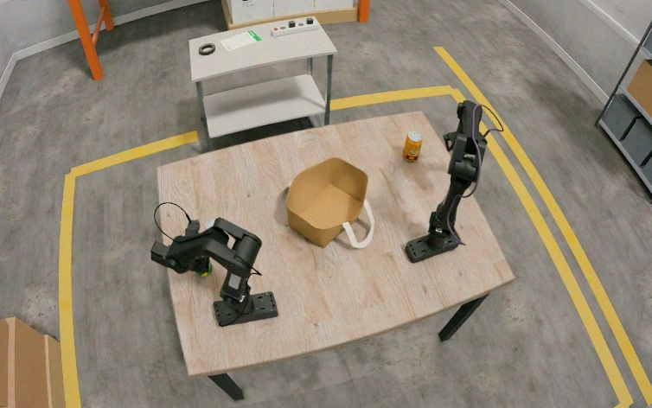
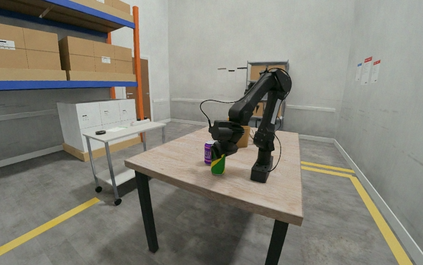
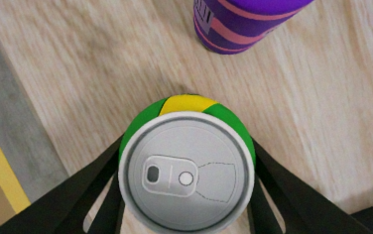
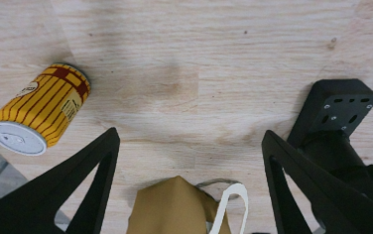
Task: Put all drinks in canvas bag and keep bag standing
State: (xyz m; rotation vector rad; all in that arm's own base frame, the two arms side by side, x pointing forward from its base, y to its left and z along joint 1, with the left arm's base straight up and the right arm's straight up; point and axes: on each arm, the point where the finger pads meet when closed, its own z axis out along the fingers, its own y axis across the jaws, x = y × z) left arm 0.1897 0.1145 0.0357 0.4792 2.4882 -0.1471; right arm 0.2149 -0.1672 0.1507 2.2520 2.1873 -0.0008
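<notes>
Right now the green can is 20 mm below my left hand. From my left hand the other things lie so: orange can (890 mm to the right, 200 mm ahead, 20 mm below); then purple can (80 mm to the right, 70 mm ahead, 20 mm below).
</notes>
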